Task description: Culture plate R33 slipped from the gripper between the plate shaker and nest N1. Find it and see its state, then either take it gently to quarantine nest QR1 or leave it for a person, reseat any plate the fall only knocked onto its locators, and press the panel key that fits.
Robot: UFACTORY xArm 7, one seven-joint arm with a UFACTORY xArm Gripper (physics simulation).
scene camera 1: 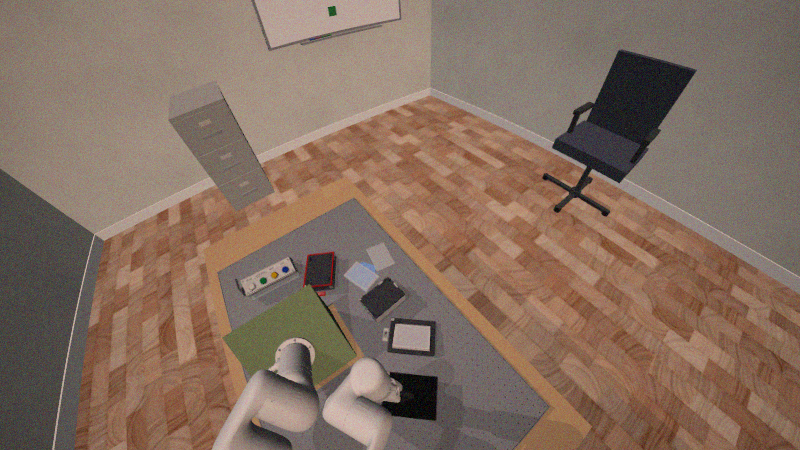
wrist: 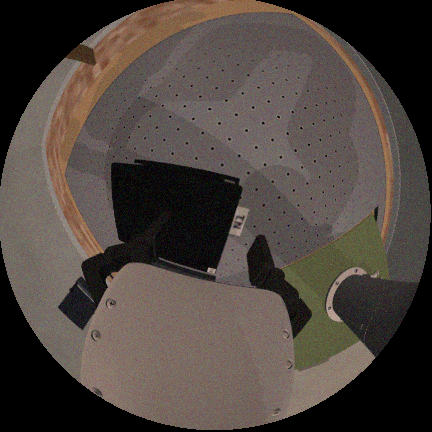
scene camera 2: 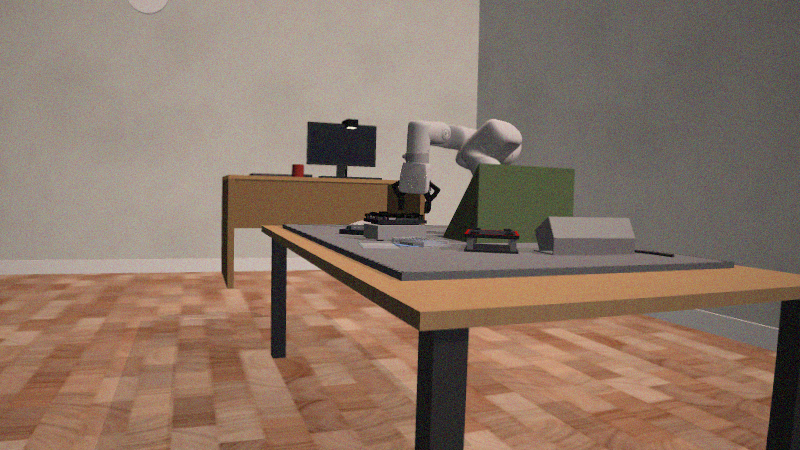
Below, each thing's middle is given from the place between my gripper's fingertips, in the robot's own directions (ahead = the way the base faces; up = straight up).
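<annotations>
Shaker (scene camera 1: 381,300): 3 cm below my hand, 17 cm ahead of it, 29 cm to the left of it.
</annotations>
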